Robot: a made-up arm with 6 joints.
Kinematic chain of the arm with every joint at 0, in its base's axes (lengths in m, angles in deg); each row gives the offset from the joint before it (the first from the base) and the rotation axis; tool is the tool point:
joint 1: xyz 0 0 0.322 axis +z
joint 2: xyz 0 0 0 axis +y
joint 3: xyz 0 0 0.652 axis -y
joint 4: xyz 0 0 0 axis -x
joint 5: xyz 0.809 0 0 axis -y
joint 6: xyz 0 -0.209 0 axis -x
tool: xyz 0 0 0
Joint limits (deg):
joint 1: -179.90..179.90
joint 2: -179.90..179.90
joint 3: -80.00..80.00
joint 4: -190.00..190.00
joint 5: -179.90..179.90
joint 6: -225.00..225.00
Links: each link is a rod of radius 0.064 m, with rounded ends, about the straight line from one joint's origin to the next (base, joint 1, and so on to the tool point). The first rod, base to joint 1, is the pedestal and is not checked.
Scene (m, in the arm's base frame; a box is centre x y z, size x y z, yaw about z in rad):
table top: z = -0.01
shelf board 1: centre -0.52 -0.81 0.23 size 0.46 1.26 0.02 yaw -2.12
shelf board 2: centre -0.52 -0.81 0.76 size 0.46 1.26 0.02 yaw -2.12
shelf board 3: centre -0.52 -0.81 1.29 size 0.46 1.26 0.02 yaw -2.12
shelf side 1: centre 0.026 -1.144 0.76 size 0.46 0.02 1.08 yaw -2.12
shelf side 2: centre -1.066 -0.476 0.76 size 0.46 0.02 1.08 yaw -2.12
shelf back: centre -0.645 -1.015 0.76 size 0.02 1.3 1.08 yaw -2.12
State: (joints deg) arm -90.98 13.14 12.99 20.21 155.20 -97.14
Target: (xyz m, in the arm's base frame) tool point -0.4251 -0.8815 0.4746
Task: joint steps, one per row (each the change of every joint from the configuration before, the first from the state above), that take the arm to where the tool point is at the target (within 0.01 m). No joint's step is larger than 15 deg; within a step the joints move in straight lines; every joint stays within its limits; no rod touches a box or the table.
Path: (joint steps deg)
1: 7.05 -11.60 -10.48 -1.79 0.00 0.00
2: 7.04 -11.61 -10.47 -1.78 0.00 0.00
3: 7.05 -11.60 -10.48 -1.79 0.00 0.00
4: -6.02 2.44 -11.08 -3.61 0.00 0.00
5: -6.01 2.43 -11.09 -3.62 0.00 0.00
6: -6.01 2.44 -11.08 -3.62 0.00 0.00
7: -5.30 13.12 13.49 3.21 0.00 0.00
8: -5.29 13.12 13.49 3.20 0.00 0.00
9: -5.30 13.12 13.50 3.20 0.00 0.00

